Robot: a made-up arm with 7 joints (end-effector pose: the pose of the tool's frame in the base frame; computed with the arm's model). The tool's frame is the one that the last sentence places.
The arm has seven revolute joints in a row. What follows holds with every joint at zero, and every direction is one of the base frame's.
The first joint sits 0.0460 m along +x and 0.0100 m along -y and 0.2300 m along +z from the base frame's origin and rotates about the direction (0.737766, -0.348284, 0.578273), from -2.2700 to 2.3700 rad.
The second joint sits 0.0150 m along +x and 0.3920 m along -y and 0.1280 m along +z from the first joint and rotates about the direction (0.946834, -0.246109, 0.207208), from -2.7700 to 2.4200 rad.
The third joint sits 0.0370 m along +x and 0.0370 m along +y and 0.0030 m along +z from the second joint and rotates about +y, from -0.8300 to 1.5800 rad.
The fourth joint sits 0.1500 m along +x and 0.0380 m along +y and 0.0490 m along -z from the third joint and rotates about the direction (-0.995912, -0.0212, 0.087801), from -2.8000 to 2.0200 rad.
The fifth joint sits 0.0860 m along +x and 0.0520 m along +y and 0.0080 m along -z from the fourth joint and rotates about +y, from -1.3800 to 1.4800 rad.
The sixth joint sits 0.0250 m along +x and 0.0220 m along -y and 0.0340 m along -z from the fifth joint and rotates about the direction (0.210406, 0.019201, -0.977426), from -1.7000 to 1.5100 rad.
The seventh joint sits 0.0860 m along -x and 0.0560 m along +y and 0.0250 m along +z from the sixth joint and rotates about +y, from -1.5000 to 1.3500 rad.
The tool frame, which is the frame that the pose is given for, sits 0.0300 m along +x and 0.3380 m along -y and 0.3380 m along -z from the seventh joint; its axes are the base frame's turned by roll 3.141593, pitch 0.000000 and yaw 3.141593 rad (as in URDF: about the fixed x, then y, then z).
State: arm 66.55 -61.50 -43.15 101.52 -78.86 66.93 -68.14
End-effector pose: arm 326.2 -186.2 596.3 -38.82 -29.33 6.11
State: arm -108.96 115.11 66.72 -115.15 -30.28 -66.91 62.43
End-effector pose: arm 252.1 484.4 153.7 95.77 -7.38 -177.52
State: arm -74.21 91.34 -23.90 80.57 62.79 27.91 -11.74
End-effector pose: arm -162.0 -137.1 650.1 -142.23 15.96 89.11
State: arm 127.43 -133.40 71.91 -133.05 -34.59 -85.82 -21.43
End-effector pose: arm 983.7 -125.0 -262.8 101.19 50.26 109.02
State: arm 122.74 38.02 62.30 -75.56 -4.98 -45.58 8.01
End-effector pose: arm -180.5 113.9 174.0 161.71 76.37 13.39
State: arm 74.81 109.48 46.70 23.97 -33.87 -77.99 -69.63
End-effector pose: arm 265.1 -594.9 657.6 -61.41 -35.00 113.56
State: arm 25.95 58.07 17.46 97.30 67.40 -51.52 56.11
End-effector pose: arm 419.5 -682.5 489.8 -10.20 -74.84 75.99
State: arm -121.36 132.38 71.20 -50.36 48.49 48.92 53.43
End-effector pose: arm 91.1 149.4 878.1 -0.23 -11.89 -61.11
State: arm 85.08 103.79 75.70 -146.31 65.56 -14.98 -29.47
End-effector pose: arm 360.1 -651.9 182.2 72.43 73.91 42.68
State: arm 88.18 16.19 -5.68 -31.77 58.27 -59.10 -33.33
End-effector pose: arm 237.3 265.3 404.6 -99.37 69.99 63.28
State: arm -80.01 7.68 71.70 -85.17 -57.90 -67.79 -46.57
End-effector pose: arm -281.2 -568.6 470.5 -126.51 42.27 155.54
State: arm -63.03 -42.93 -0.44 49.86 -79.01 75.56 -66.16
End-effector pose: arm 265.3 -526.1 837.2 -72.60 17.57 -89.10
